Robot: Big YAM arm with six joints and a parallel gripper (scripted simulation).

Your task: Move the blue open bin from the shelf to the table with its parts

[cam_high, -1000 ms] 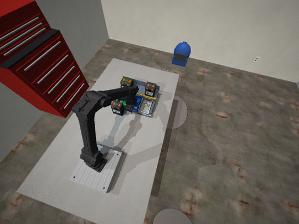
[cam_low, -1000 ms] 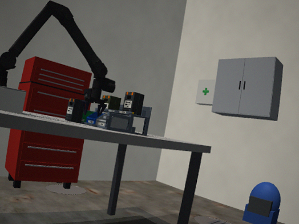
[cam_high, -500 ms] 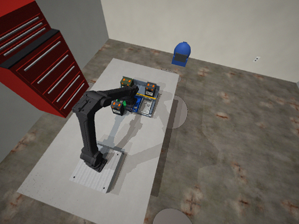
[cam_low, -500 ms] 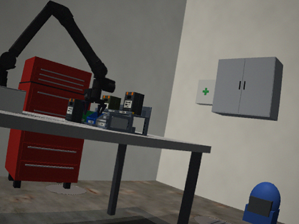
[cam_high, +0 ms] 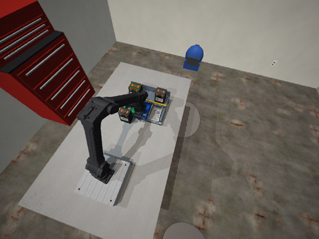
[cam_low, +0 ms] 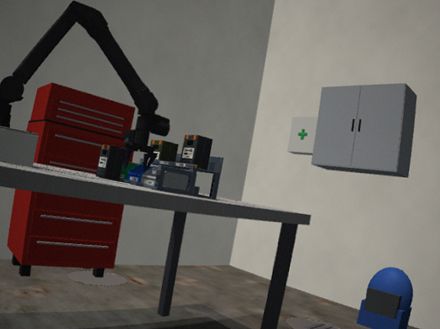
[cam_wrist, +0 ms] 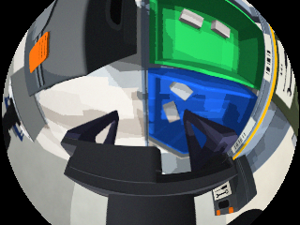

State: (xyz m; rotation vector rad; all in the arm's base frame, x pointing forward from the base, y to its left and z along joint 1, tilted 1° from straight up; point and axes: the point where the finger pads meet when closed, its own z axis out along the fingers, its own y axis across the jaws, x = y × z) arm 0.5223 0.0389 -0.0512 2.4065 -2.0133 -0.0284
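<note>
My hand is 8 cm short of the blue open bin, 1 cm to the right of it and 2 cm above it. Round my hand: green bin (6 cm ahead, 12 cm to the left, 2 cm below); then yellow bar (13 cm ahead, 2 cm to the left, 5 cm above); then grey bin (10 cm ahead, 10 cm to the right, 2 cm below).
</note>
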